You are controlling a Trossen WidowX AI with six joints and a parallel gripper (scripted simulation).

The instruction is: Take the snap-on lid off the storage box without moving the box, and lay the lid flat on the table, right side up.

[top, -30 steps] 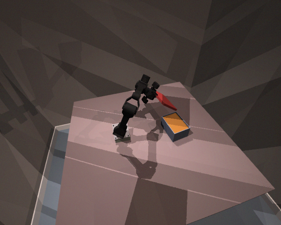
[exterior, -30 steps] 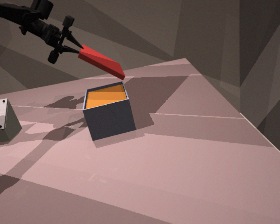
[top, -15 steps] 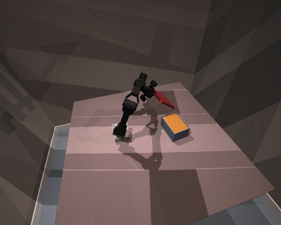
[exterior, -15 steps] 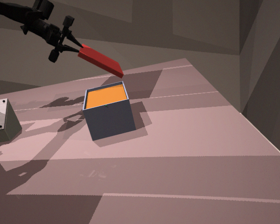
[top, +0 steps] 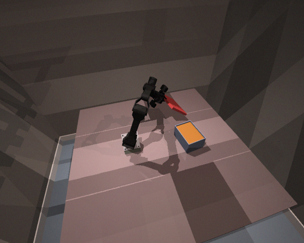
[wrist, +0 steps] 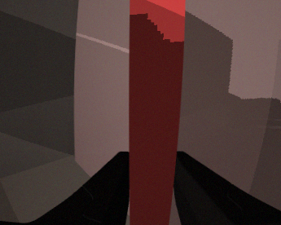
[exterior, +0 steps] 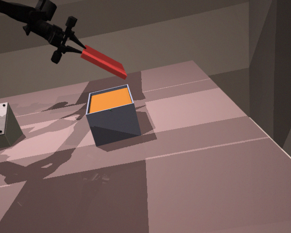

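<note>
Right now my gripper tip is 6 cm short of the red lid, 5 cm above it and 1 cm to the right of it. Also, from my gripper tip: storage box (27 cm to the right, 18 cm below, 9 cm ahead).
</note>
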